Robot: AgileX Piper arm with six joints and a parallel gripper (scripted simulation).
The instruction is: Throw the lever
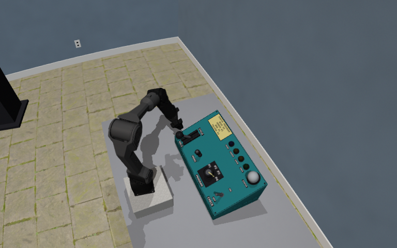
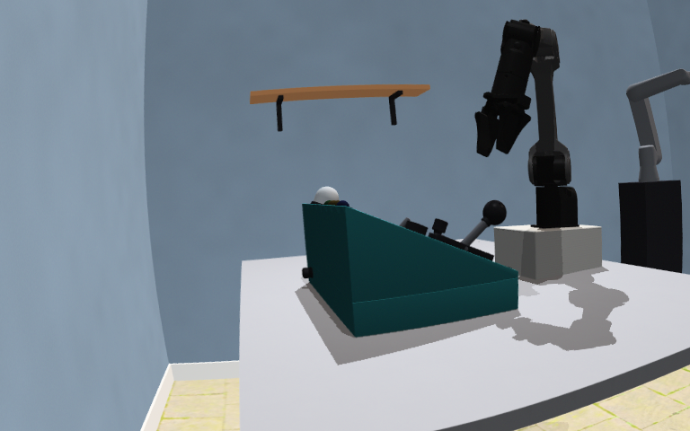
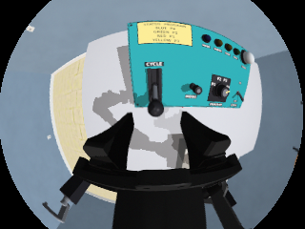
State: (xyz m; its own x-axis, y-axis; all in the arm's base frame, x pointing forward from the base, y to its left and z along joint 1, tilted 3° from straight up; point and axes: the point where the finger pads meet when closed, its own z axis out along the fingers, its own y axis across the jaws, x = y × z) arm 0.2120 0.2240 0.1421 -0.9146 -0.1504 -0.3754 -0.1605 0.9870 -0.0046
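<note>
The mode knob lies 130 mm below my hand, 110 mm to the right of it and 80 mm ahead of it. Also, from my hand: rotary selector: 240 mm to the right, 130 mm below, 110 mm ahead; toggle switch: 340 mm to the right, 140 mm below, 120 mm ahead; teal sloped console: 160 mm to the right, 160 mm below, 120 mm ahead.
</note>
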